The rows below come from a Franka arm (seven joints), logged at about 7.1 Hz.
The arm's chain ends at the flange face. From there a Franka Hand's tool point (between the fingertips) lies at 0.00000 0.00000 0.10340 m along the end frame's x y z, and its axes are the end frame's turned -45 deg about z.
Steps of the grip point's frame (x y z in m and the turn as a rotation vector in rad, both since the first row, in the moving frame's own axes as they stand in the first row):
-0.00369, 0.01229, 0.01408, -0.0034, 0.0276, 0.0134
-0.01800, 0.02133, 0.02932, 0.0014, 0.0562, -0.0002
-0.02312, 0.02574, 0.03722, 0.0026, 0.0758, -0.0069
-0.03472, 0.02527, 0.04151, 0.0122, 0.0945, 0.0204
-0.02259, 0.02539, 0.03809, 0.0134, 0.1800, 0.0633
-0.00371, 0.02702, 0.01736, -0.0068, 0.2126, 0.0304
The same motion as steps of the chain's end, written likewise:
0.00380, 0.01305, 0.01412, 0.0171, 0.0219, 0.0134
-0.00165, 0.03202, 0.02948, 0.0407, 0.0387, -0.0002
-0.00347, 0.04029, 0.03752, 0.0554, 0.0518, -0.0069
-0.01277, 0.05015, 0.04198, 0.0754, 0.0582, 0.0204
-0.01057, 0.04760, 0.03977, 0.1368, 0.1178, 0.0633
0.00034, 0.03642, 0.01969, 0.1455, 0.1551, 0.0304

